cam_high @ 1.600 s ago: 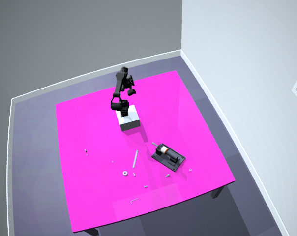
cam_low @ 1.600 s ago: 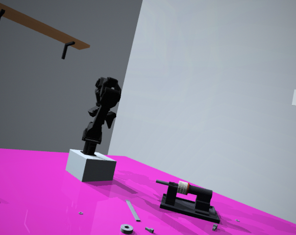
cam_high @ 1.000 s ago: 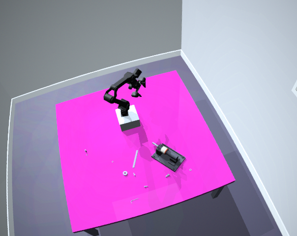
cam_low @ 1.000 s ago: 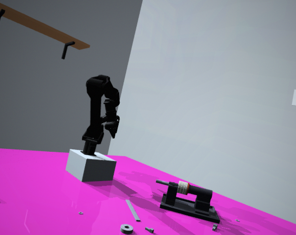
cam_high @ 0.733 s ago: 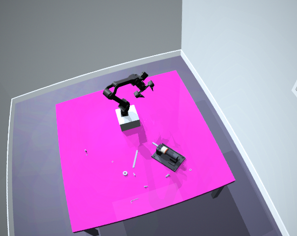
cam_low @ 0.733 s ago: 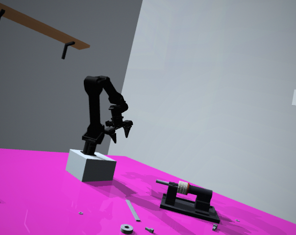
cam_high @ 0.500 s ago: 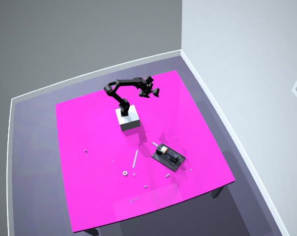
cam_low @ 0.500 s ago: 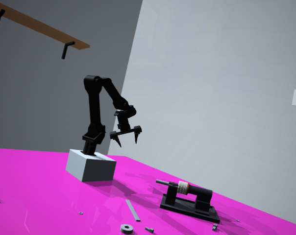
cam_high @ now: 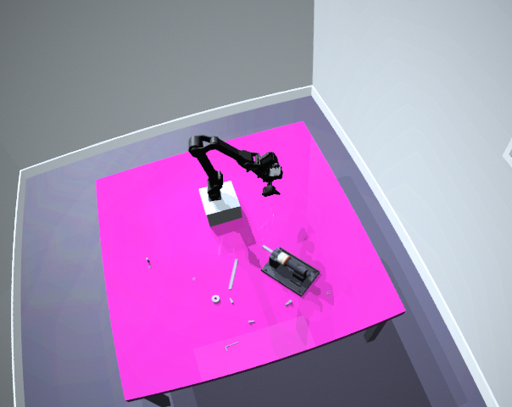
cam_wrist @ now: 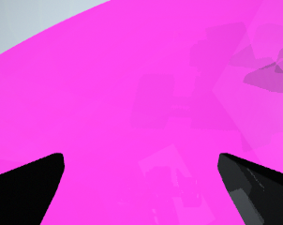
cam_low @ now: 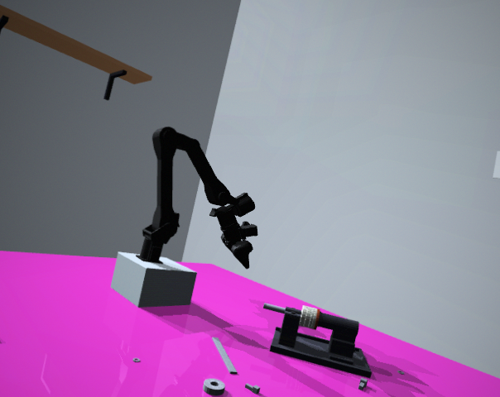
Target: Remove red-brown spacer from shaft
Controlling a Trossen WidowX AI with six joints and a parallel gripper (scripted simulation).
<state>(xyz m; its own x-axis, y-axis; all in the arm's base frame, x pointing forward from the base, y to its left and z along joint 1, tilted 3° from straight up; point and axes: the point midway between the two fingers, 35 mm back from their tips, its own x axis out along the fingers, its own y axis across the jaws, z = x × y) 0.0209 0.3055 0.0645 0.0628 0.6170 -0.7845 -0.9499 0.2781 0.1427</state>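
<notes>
Now: gripper tip 35 cm short of the grey shaft, 8 cm to the left of it and 5 cm above it. From my gripper tip the other things lie so: grey flat bar: 37 cm ahead, 29 cm to the right, 12 cm below; white spacer: 37 cm ahead, 6 cm to the right, 5 cm below; red-brown spacer: 39 cm ahead, 5 cm below, 4 cm to the right.
</notes>
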